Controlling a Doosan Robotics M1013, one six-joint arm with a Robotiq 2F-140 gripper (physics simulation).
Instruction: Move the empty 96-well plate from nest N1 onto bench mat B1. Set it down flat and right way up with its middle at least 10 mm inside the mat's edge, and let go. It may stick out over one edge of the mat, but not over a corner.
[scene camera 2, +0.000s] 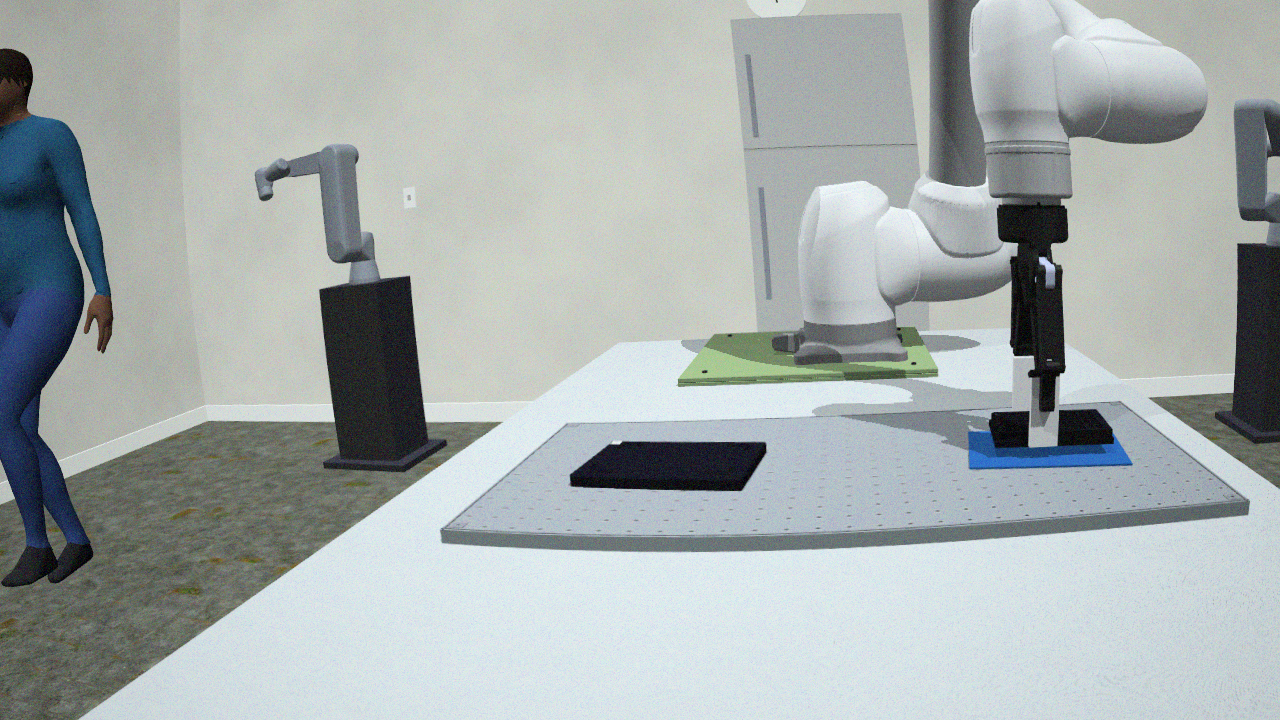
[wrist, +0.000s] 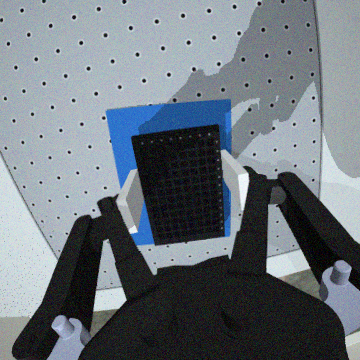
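Pixels of known places: gripper, fingertip midpoint: (scene camera 2: 1033, 433) (wrist: 180, 172); arm's base at its link origin: (scene camera 2: 851, 352).
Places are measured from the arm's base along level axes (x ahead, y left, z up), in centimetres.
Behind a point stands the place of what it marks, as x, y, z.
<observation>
The black 96-well plate (scene camera 2: 1090, 428) @(62.2, 25.1, 2.6) (wrist: 182, 187) @(58.2, 20.9, 2.5) is level, wells up, over the blue bench mat B1 (scene camera 2: 995, 459) @(62.2, 14.8, 0.0) (wrist: 120, 122) @(63.1, 13.4, 0.0). It is very low, on the mat or just above it; I cannot tell which. In the wrist view its lower short edge lies about level with the mat's lower edge, and blue shows on the other sides. My gripper (scene camera 2: 1043, 420) @(58.2, 19.7, 1.3) (wrist: 180, 172) @(58.2, 19.7, 1.3) is shut on the plate, with a white pad against each long side. The black nest N1 (scene camera 2: 666, 465) @(63.6, -17.1, 1.0) lies empty at the left of the breadboard, its white label at the back left corner.
The grey perforated breadboard (scene camera 2: 850, 492) @(69.2, 0.3, -0.2) (wrist: 75, 70) @(66.2, 7.4, -0.2) lies under the nest and the mat on the white table (scene camera 2: 680, 626) @(92.0, -10.3, -1.5). The arm's base stands on a green plate (scene camera 2: 742, 365) @(7.9, -17.1, -0.1) behind the board. A person (scene camera 2: 40, 232) stands at the far left, off the table.
</observation>
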